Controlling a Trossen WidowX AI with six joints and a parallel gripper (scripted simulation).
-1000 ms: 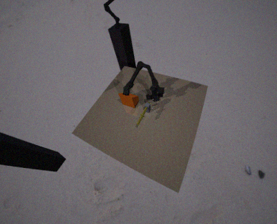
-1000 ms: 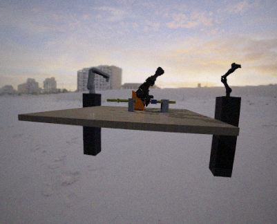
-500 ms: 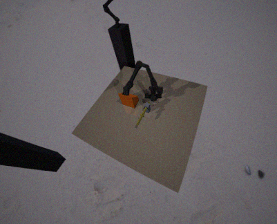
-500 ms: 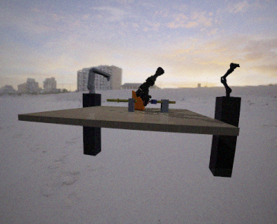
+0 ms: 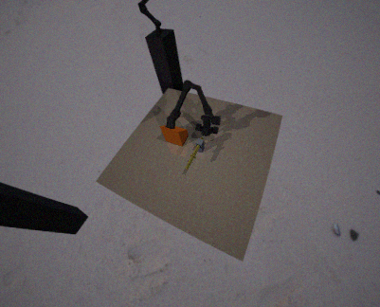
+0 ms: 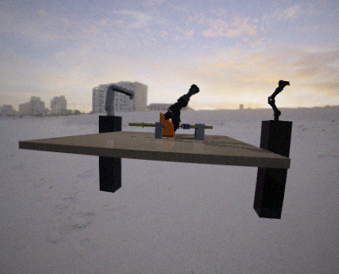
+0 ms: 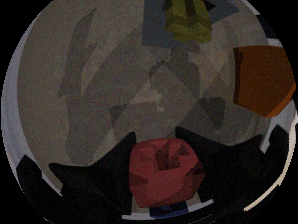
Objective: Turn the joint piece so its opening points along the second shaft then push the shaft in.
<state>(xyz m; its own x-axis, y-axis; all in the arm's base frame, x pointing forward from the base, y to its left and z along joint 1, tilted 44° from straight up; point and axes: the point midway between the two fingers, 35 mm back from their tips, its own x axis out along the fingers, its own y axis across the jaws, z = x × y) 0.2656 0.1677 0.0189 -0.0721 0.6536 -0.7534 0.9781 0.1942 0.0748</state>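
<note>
My gripper tip is 2 cm to the right of the red square joint piece and 4 cm below it.
</note>
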